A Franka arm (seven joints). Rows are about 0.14 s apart.
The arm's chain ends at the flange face. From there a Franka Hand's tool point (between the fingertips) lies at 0.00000 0.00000 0.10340 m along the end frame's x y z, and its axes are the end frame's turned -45 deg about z.
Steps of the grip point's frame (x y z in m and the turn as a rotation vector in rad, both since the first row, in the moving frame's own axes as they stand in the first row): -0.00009, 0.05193, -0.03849, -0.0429, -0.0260, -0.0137; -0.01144, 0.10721, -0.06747, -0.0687, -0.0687, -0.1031; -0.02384, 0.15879, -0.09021, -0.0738, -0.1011, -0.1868; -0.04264, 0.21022, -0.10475, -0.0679, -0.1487, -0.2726; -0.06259, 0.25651, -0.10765, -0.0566, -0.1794, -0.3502
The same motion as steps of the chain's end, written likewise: 0.03539, 0.03176, -0.03836, -0.0487, 0.0120, -0.0137; 0.06720, 0.07389, -0.06698, -0.0972, 0.0000, -0.1031; 0.09621, 0.11627, -0.08940, -0.1237, -0.0193, -0.1868; 0.12217, 0.16243, -0.10338, -0.1532, -0.0571, -0.2726; 0.14288, 0.20728, -0.10584, -0.1669, -0.0868, -0.3502
